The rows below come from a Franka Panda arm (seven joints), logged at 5 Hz.
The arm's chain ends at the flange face. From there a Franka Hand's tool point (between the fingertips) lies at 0.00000 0.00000 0.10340 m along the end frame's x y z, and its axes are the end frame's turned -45 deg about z.
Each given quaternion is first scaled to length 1.
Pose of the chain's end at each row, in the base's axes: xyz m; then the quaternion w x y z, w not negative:
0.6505 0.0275 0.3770 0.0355 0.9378 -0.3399 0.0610
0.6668 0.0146 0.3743 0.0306 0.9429 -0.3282 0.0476
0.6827 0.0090 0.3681 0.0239 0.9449 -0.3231 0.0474
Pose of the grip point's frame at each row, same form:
0.6598 0.0163 0.2746 0.0561 0.9965 0.0449 0.0428
0.6740 0.0054 0.2716 0.0465 0.9967 0.0576 0.0323
0.6904 0.0012 0.2653 0.0402 0.9966 0.0631 0.0346

